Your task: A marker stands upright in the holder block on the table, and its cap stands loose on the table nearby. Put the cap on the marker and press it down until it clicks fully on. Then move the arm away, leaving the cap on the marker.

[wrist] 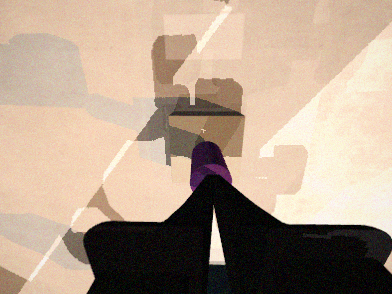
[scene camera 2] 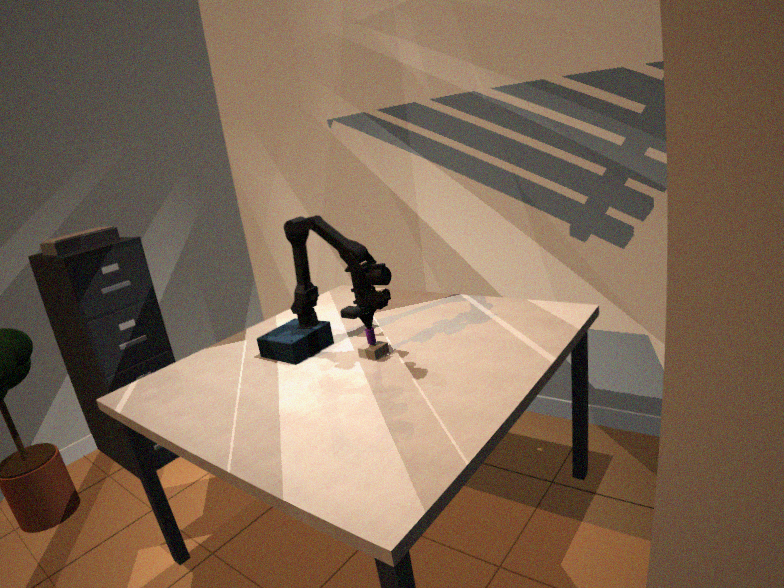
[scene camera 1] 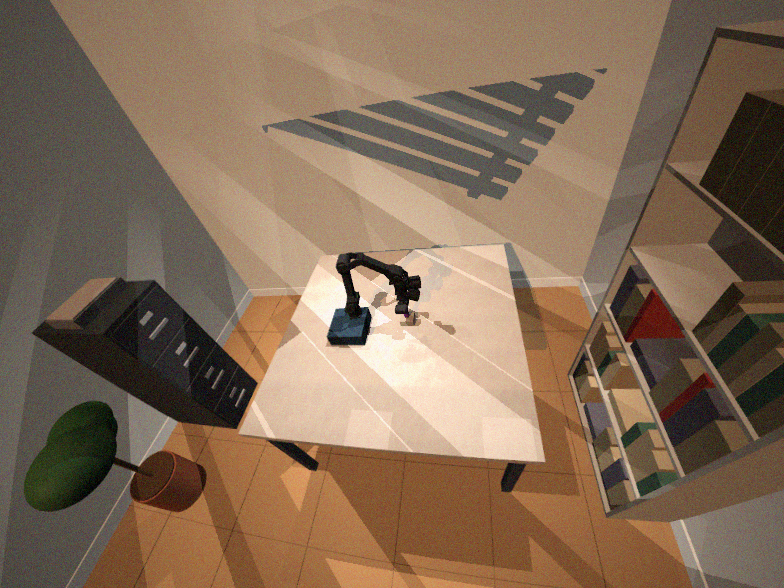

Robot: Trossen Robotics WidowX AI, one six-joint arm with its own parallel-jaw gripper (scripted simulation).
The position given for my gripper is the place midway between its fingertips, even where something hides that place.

In view: my gripper [scene camera 2: 369, 329].
My gripper also shows in the wrist view [wrist: 212, 180].
